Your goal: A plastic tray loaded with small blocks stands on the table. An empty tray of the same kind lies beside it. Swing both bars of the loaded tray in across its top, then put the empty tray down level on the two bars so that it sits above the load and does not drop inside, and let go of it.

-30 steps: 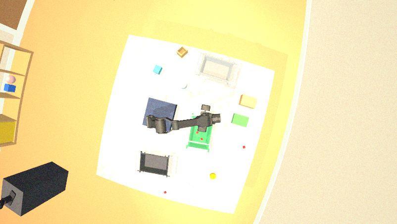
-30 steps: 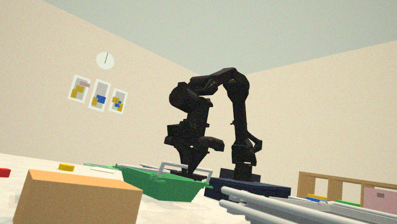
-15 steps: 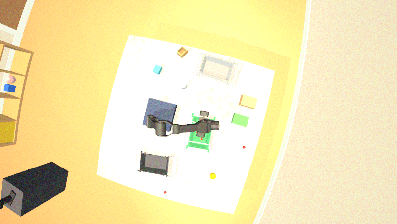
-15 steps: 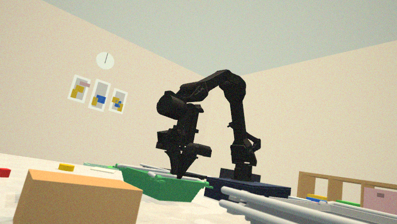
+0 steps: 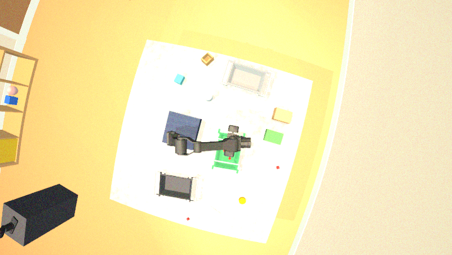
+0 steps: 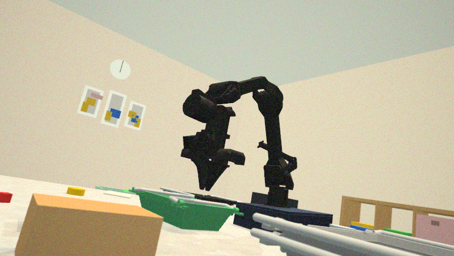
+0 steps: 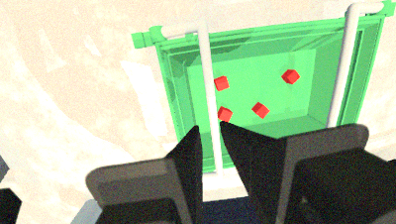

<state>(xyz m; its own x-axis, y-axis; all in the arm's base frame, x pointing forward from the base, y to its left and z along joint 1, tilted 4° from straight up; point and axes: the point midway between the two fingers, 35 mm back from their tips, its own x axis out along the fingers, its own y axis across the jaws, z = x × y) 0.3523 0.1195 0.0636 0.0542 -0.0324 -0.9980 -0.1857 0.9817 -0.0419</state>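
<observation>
The black tray is 45 cm to the right of my gripper tip, 24 cm behind it and 5 cm below it. The rest, counted from my gripper tip: orange box: 28 cm to the left, 28 cm ahead, 6 cm below; then green block: 27 cm ahead, 12 cm to the left, 7 cm below; then red bit: 39 cm ahead, 8 cm below, 7 cm to the right.
</observation>
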